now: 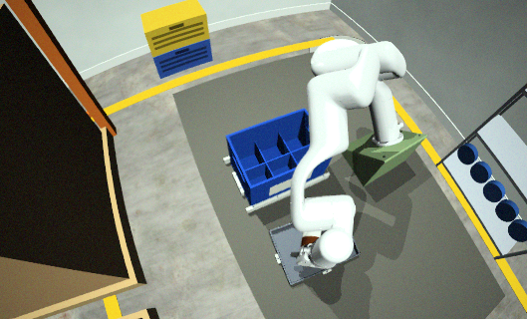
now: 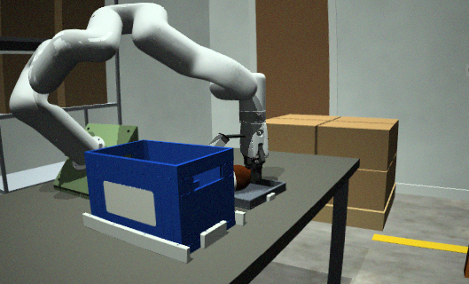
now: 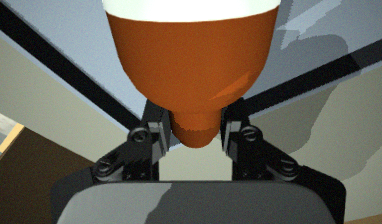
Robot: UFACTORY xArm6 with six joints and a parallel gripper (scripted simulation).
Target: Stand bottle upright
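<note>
The brown bottle is 40 mm behind my hand, 40 mm to the right of it and 10 mm below it. From my hand the other things lie so: grey tray: 50 mm behind, 30 mm to the right, 40 mm below; blue crate: 90 mm behind, 330 mm to the right, 30 mm above.
</note>
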